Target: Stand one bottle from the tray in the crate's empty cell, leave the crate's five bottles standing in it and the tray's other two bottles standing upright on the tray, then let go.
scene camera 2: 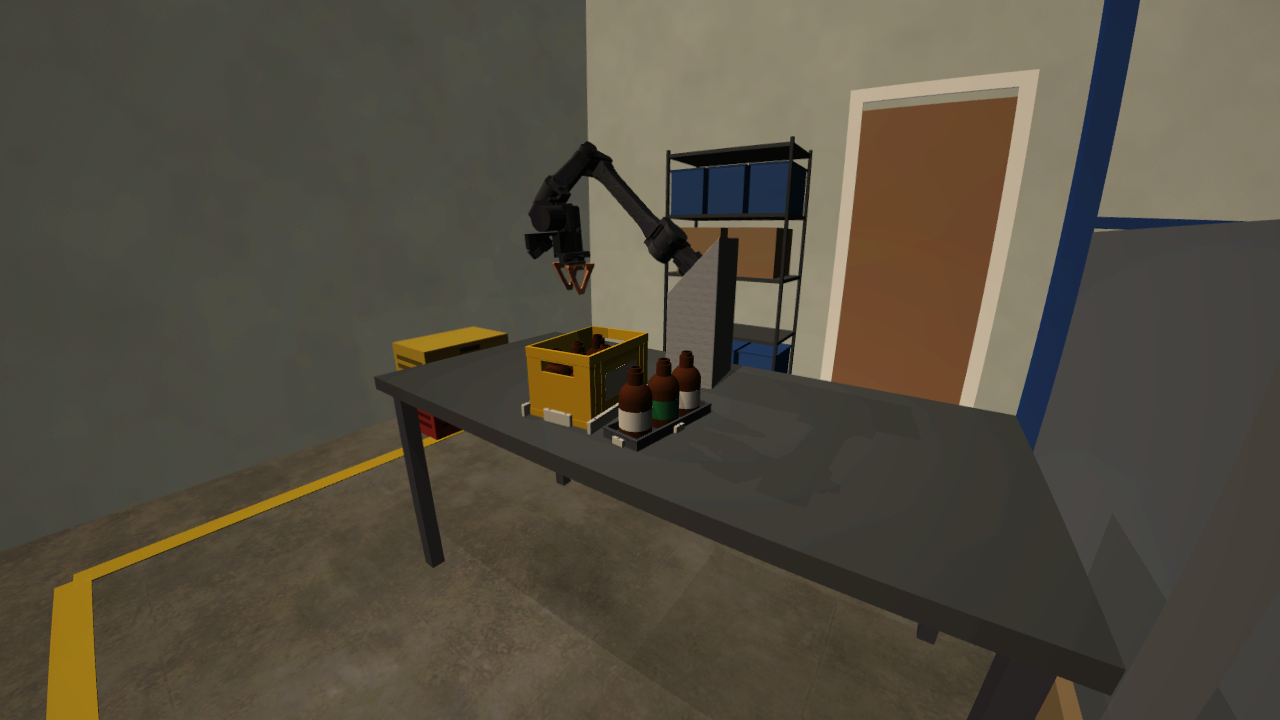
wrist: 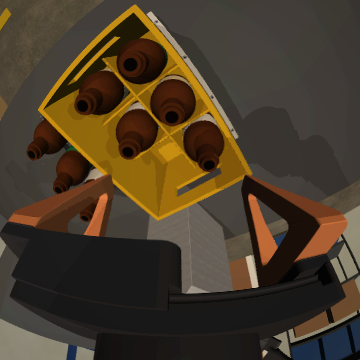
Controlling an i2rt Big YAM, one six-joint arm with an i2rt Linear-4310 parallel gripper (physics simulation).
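My gripper is open and empty, high above the yellow crate. Five brown bottles stand in the crate; its empty cell is at the pedestal end, on the tray side. Beside the crate, three bottles stand upright on the dark tray: a white-labelled one, a green-labelled one and another white-labelled one. The last is partly hidden behind a finger in the wrist view.
The grey pedestal carries the arm at the table's back, close to the crate and tray. Pale strips edge the crate on the dark table. A shelf rack stands behind.
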